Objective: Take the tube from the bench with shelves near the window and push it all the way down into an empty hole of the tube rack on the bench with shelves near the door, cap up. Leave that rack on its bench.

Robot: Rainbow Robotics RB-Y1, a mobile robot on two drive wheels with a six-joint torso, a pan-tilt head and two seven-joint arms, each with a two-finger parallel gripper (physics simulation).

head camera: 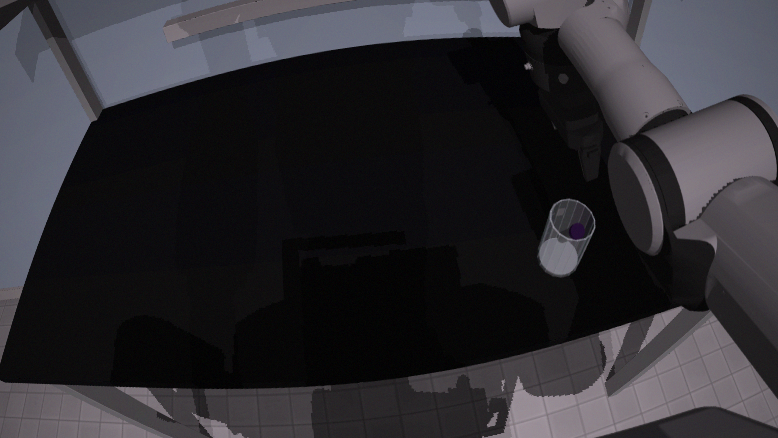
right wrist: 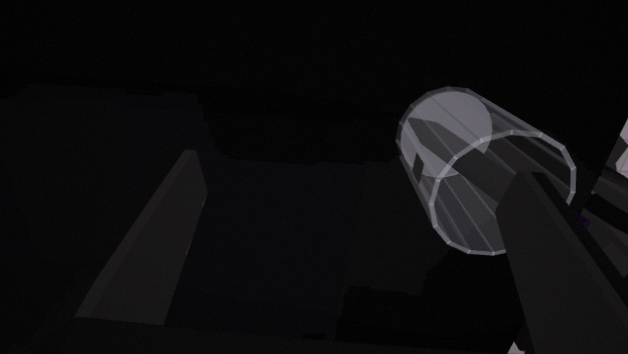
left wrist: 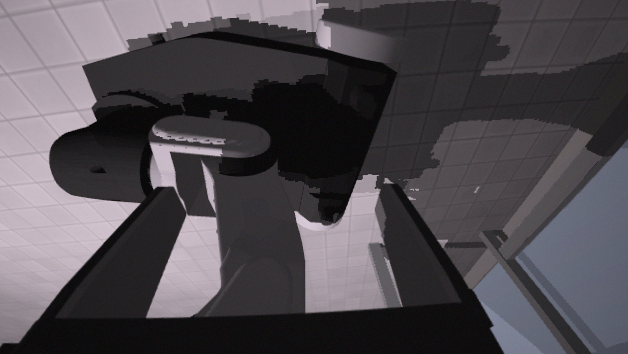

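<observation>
The tube's purple cap shows at the rim of a clear beaker, which stands upright on the black bench at the right in the head view. The tube's body is hard to make out; in the right wrist view a finger hides part of it. My right gripper is open and empty, above the bench and beyond the beaker in the head view. One finger overlaps the beaker in the right wrist view; contact cannot be told. My left gripper is open and empty, over the floor. The tube rack does not show.
My right arm reaches along the right side of the bench in the head view. A grey upright stands at the bench's far left corner, and a pale bar shows beyond the far edge. My mobile base shows in the left wrist view.
</observation>
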